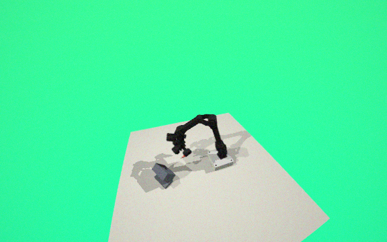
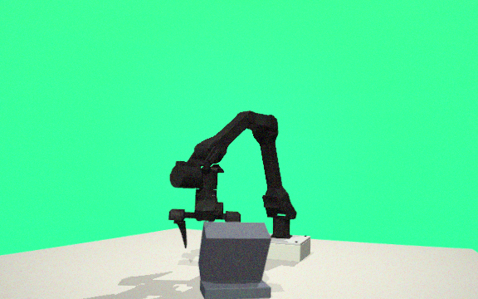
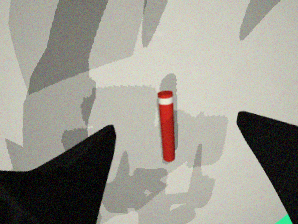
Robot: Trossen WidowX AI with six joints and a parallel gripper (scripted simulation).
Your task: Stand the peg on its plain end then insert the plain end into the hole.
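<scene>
The red peg is 1 cm behind my gripper tip and 4 cm below it. The rest, counted from my gripper tip: grey sloped panel 18 cm ahead, 14 cm to the left, 3 cm above.
</scene>
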